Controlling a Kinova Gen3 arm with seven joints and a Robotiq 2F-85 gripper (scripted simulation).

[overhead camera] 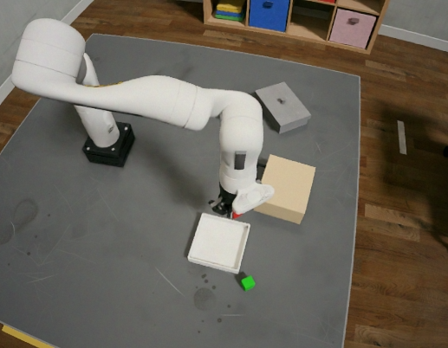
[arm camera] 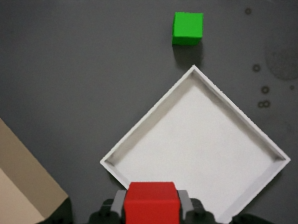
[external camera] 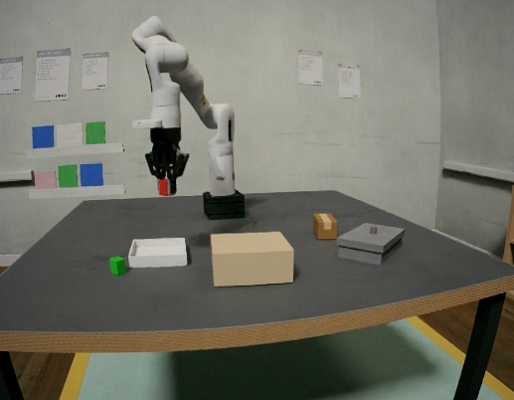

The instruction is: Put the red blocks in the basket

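Now: the white basket 180 mm below my hand, 40 mm to the right of it and 20 mm behind it. From my hand the other things lie so: cardboard box 430 mm to the left, 230 mm behind, 150 mm below; green block 170 mm below, 110 mm to the right, 100 mm ahead; light wooden cabinet 200 mm to the left, 150 mm below, 70 mm ahead.
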